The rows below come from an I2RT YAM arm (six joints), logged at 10 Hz.
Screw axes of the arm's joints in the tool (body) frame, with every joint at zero. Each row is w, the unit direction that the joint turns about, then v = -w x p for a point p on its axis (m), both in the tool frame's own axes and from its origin. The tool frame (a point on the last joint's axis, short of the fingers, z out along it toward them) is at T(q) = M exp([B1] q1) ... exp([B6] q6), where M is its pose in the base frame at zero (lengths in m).
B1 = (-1, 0, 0, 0.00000, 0.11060, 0.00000)
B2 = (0, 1, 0, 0.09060, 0.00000, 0.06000)
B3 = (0, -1, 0, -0.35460, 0.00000, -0.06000)
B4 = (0, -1, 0, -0.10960, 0.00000, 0.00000)
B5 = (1, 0, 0, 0.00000, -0.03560, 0.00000)
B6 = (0, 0, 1, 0.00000, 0.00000, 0.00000)
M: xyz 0.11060 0.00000 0.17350 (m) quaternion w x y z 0.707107 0 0.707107 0
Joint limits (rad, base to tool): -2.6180..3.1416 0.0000..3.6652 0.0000..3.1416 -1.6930..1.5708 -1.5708..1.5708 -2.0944..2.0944
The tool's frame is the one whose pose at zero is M.
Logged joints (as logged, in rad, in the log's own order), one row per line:
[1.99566 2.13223 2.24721 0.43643 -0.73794 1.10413]
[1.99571 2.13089 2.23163 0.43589 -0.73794 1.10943]
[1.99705 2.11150 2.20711 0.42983 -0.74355 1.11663]
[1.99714 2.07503 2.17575 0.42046 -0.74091 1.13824]
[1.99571 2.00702 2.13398 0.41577 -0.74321 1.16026]
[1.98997 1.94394 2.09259 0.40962 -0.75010 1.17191]
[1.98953 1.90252 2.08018 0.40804 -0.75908 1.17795]
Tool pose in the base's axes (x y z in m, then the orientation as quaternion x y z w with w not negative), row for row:
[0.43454 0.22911 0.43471 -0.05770 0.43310 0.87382 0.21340]
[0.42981 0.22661 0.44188 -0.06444 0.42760 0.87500 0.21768]
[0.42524 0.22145 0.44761 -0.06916 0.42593 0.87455 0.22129]
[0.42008 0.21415 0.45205 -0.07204 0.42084 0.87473 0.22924]
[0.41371 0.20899 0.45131 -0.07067 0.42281 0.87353 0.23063]
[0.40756 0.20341 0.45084 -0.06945 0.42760 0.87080 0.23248]
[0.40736 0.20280 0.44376 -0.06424 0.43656 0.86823 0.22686]
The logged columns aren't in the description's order. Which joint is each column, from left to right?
Columns, left to right: q6, q3, q2, q1, q5, q4.
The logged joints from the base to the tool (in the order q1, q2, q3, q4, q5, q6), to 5 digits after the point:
[0.43643 2.24721 2.13223 1.10413 -0.73794 1.99566]
[0.43589 2.23163 2.13089 1.10943 -0.73794 1.99571]
[0.42983 2.20711 2.11150 1.11663 -0.74355 1.99705]
[0.42046 2.17575 2.07503 1.13824 -0.74091 1.99714]
[0.41577 2.13398 2.00702 1.16026 -0.74321 1.99571]
[0.40962 2.09259 1.94394 1.17191 -0.75010 1.98997]
[0.40804 2.08018 1.90252 1.17795 -0.75908 1.98953]

